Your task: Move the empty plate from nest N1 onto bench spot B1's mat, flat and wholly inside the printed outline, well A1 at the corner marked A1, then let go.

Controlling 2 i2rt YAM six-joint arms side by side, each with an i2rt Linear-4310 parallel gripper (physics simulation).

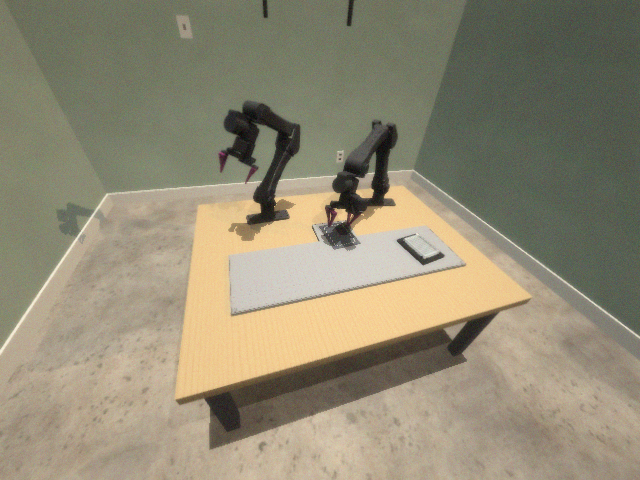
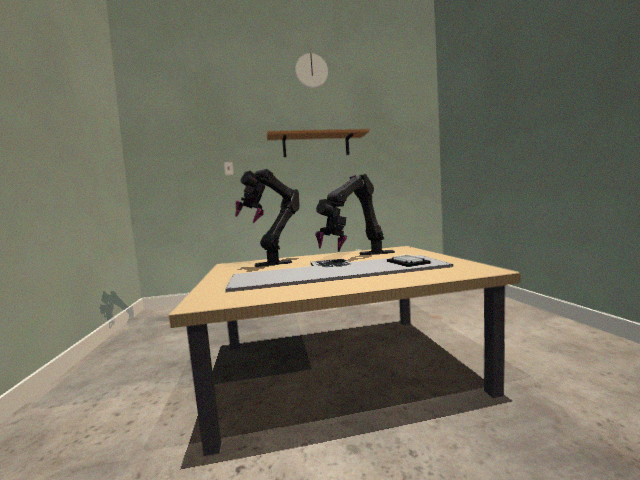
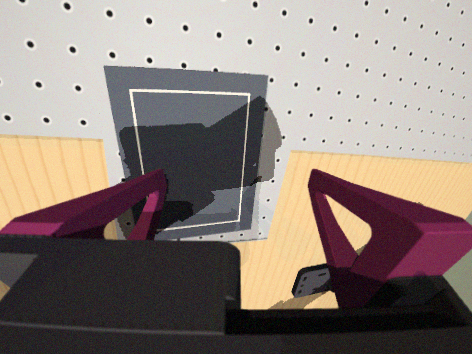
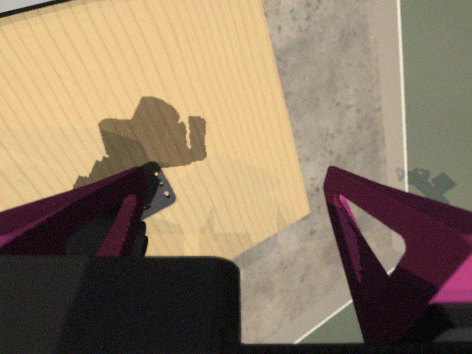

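Pixels of known places: left gripper, between the fingertips: [image 1: 338, 226] [image 2: 329, 250] [image 3: 237, 177]; right gripper, between the fingertips: [image 1: 233, 178] [image 2: 244, 219] [image 4: 235, 176]; left arm's base, origin of its link: [image 1: 376, 202] [image 2: 376, 253]; right arm's base, origin of its link: [image 1: 268, 217] [image 2: 273, 263].
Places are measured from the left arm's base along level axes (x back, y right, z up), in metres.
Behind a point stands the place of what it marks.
Observation:
The pale plate [image 1: 421, 245] {z 0.036, x -0.405, y -0.077 m} [image 2: 407, 258] {z 0.037, x -0.437, y -0.067 m} lies in a black nest [image 1: 432, 259] {z 0.023, x -0.478, y -0.098 m} [image 2: 410, 264] {z 0.021, x -0.493, y -0.064 m} at the right end of the grey board. The dark mat [image 1: 342, 240] {z 0.015, x -0.342, y 0.252 m} [image 2: 331, 263] {z 0.015, x -0.321, y 0.269 m} [image 3: 186, 78] {z 0.015, x -0.373, y 0.233 m}, which bears a printed white outline [image 3: 190, 92] {z 0.015, x -0.364, y 0.238 m}, lies at the board's back edge. My left gripper [image 1: 341, 227] {z 0.081, x -0.327, y 0.275 m} [image 2: 329, 249] {z 0.081, x -0.327, y 0.275 m} [image 3: 237, 177] {z 0.081, x -0.327, y 0.275 m} is open and empty, above the mat; its shadow covers much of the outline. My right gripper [image 1: 234, 177] {z 0.251, x -0.245, y 0.694 m} [image 2: 245, 219] {z 0.251, x -0.245, y 0.694 m} [image 4: 235, 176] {z 0.251, x -0.245, y 0.694 m} is open and empty, high over the table's left side. The marks A1, B1 and N1 cannot be read.
The grey perforated board [image 1: 289, 273] {z 0.013, x -0.527, y 0.481 m} [image 2: 289, 277] {z 0.011, x -0.555, y 0.442 m} [image 3: 350, 100] {z 0.013, x -0.411, y 0.393 m} runs across the wooden table [image 1: 310, 330] {z 0.000, x -0.751, y 0.416 m} [image 2: 351, 297] {z -0.012, x -0.799, y 0.209 m}. Both arm bases stand along the table's back. A wooden shelf [image 2: 317, 134] and a clock [image 2: 311, 69] are on the back wall.

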